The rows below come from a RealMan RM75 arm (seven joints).
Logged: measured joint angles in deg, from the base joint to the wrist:
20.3 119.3 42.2 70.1 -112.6 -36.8 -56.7
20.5 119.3 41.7 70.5 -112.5 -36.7 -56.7
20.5 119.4 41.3 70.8 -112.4 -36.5 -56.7
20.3 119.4 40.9 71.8 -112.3 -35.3 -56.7
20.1 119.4 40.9 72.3 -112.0 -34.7 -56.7
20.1 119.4 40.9 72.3 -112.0 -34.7 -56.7
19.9 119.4 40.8 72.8 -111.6 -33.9 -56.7
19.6 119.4 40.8 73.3 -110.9 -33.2 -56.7
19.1 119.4 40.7 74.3 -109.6 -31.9 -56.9
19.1 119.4 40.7 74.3 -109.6 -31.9 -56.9
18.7 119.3 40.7 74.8 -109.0 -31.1 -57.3
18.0 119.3 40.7 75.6 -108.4 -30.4 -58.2
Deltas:
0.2 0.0 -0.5 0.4 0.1 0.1 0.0
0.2 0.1 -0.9 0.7 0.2 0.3 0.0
0.0 0.1 -1.3 1.7 0.3 1.5 0.0
-0.2 0.1 -1.3 2.2 0.6 2.1 0.0
-0.2 0.1 -1.3 2.2 0.6 2.1 0.0
-0.4 0.1 -1.4 2.7 1.0 2.9 0.0
-0.7 0.1 -1.4 3.2 1.7 3.6 0.0
-1.2 0.1 -1.5 4.2 3.0 4.9 -0.2
-1.2 0.1 -1.5 4.2 3.0 4.9 -0.2
-1.6 0.0 -1.5 4.7 3.6 5.7 -0.6
-2.3 0.0 -1.5 5.5 4.2 6.4 -1.5

